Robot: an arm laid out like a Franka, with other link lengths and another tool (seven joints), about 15 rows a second.
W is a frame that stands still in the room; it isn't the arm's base.
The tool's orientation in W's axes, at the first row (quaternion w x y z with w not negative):
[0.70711, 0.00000, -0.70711, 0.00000]
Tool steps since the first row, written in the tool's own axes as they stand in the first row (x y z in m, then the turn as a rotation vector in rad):
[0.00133, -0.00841, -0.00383, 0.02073, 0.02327, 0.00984]
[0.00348, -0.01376, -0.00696, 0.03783, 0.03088, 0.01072]
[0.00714, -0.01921, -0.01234, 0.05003, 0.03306, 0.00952]
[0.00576, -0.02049, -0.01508, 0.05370, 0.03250, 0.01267]
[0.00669, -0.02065, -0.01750, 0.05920, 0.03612, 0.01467]
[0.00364, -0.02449, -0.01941, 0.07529, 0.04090, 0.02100]
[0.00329, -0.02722, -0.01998, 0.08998, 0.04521, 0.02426]
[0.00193, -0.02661, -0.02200, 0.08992, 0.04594, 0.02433]
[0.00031, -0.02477, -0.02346, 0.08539, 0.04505, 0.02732]
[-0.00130, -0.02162, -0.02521, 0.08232, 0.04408, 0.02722]
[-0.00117, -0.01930, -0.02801, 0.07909, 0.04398, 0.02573]
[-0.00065, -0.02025, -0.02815, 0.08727, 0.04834, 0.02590]
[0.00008, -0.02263, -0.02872, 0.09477, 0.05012, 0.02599]
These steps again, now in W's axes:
[0.00383, -0.00841, 0.00133, -0.00984, 0.02327, 0.02073]
[0.00696, -0.01376, 0.00348, -0.01072, 0.03088, 0.03783]
[0.01234, -0.01921, 0.00714, -0.00952, 0.03306, 0.05003]
[0.01508, -0.02049, 0.00576, -0.01267, 0.03250, 0.05370]
[0.01750, -0.02065, 0.00669, -0.01467, 0.03612, 0.05920]
[0.01941, -0.02449, 0.00364, -0.02100, 0.04090, 0.07529]
[0.01998, -0.02722, 0.00329, -0.02426, 0.04521, 0.08998]
[0.02200, -0.02661, 0.00193, -0.02433, 0.04594, 0.08992]
[0.02346, -0.02477, 0.00031, -0.02732, 0.04505, 0.08539]
[0.02521, -0.02162, -0.00130, -0.02722, 0.04408, 0.08232]
[0.02801, -0.01930, -0.00117, -0.02573, 0.04398, 0.07909]
[0.02815, -0.02025, -0.00065, -0.02590, 0.04834, 0.08727]
[0.02872, -0.02263, 0.00008, -0.02599, 0.05012, 0.09477]

